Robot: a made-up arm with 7 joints. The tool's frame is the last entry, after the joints. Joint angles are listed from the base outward. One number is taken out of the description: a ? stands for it. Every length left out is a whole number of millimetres.
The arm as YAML. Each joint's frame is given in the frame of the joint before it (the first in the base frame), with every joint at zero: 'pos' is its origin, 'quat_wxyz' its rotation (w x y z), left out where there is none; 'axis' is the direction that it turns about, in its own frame. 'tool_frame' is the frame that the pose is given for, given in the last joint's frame.
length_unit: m
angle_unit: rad
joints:
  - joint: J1
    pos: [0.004, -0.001, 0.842]
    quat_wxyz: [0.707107, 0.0, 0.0, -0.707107]
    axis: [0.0, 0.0, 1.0]
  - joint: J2
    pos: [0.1, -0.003, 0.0]
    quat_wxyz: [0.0, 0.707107, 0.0, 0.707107]
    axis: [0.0, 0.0, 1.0]
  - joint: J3
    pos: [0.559, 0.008, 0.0]
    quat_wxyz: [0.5, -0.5, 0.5, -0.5]
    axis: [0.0, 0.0, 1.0]
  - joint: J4
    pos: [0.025, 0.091, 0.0]
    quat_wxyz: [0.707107, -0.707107, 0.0, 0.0]
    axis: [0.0, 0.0, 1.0]
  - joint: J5
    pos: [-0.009, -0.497, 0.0]
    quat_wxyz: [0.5, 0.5, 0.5, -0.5]
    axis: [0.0, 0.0, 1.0]
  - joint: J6
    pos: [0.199, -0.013, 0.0]
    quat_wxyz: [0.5, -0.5, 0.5, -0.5]
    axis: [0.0, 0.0, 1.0]
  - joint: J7
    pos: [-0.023, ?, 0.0]
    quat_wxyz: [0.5, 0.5, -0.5, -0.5]
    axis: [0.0, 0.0, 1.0]
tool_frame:
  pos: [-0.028, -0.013, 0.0]
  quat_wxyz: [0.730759, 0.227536, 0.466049, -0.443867]
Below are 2 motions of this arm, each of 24 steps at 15 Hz.
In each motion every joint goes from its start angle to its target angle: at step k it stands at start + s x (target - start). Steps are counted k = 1, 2, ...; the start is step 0. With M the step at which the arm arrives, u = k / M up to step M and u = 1 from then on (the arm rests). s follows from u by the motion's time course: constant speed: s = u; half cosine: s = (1 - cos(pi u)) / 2; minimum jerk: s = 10 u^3 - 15 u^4 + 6 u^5.
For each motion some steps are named. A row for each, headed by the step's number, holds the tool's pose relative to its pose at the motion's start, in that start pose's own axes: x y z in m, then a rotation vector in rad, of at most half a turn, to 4 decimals.
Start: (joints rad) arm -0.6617 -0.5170 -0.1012 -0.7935 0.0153 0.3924 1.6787
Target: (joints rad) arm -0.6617 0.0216 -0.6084 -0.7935 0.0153 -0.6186 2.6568
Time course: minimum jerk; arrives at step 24
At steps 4, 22, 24:
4: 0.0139 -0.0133 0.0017 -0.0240 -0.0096 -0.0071
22: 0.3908 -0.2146 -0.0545 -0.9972 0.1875 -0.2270
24: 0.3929 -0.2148 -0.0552 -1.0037 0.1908 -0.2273

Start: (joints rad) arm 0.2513 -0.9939 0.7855 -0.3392 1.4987 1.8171 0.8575
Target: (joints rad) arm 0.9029 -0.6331 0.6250 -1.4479 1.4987 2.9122 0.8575
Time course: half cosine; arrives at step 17
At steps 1, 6, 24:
1: -0.0010 -0.0041 -0.0048 -0.0023 0.0062 0.0084
6: -0.0018 -0.1354 -0.1480 -0.1474 0.2115 0.2696
24: 0.2078 -0.4567 -0.3623 -1.1308 0.8067 0.6917

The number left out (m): -0.152
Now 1 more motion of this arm.
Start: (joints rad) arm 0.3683 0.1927 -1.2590 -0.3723 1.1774 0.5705 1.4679
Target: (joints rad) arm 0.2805 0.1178 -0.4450 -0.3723 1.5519 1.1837 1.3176
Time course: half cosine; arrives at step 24
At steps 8, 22, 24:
8: -0.0010 0.0240 -0.0075 -0.0098 0.0885 0.3037
22: -0.0683 0.1108 -0.0530 -0.3037 0.4056 1.1048
24: -0.0709 0.1124 -0.0546 -0.3154 0.4132 1.1211

